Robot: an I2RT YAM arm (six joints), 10 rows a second.
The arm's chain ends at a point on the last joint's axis. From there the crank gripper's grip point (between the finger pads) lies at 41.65 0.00 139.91 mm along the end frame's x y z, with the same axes.
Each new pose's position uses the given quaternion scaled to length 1; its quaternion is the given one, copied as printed.
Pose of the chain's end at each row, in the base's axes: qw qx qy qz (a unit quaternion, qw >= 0); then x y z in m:
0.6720 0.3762 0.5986 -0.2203 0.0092 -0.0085 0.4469
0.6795 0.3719 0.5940 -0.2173 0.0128 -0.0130 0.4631
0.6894 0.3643 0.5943 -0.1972 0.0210 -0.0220 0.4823
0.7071 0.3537 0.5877 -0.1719 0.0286 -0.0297 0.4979
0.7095 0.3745 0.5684 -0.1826 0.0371 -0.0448 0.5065
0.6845 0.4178 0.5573 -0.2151 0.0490 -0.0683 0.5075
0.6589 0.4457 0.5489 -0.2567 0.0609 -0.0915 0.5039
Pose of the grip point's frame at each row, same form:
0.6720 0.3762 0.5986 -0.2203 0.1063 -0.1097 0.4065
0.6795 0.3719 0.5940 -0.2173 0.1114 -0.1137 0.4252
0.6894 0.3643 0.5943 -0.1972 0.1245 -0.1184 0.4461
0.7071 0.3537 0.5877 -0.1719 0.1383 -0.1208 0.4665
0.7095 0.3745 0.5684 -0.1826 0.1428 -0.1412 0.4775
0.6845 0.4178 0.5573 -0.2151 0.1425 -0.1747 0.4724
0.6589 0.4457 0.5489 -0.2567 0.1412 -0.2068 0.4643

